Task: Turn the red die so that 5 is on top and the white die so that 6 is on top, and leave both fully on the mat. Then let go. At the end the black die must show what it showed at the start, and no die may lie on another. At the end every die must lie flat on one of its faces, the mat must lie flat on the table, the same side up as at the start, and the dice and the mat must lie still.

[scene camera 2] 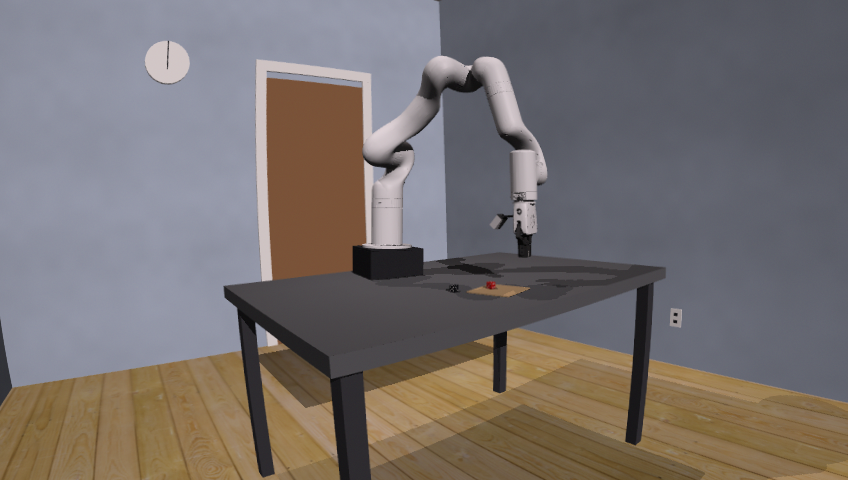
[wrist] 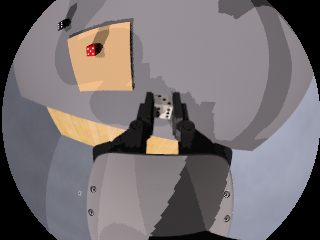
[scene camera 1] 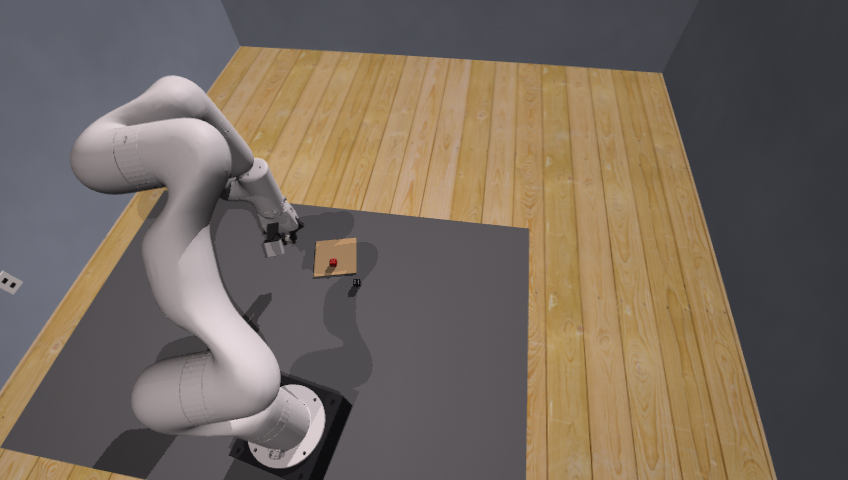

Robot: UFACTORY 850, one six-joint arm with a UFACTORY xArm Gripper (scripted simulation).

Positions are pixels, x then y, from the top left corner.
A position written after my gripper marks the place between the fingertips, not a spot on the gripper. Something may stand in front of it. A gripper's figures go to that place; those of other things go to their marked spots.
Labels:
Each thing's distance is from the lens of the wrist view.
my gripper (wrist: pixel 163 101): 0.14 m
tan mat (wrist: pixel 111 69): 0.23 m

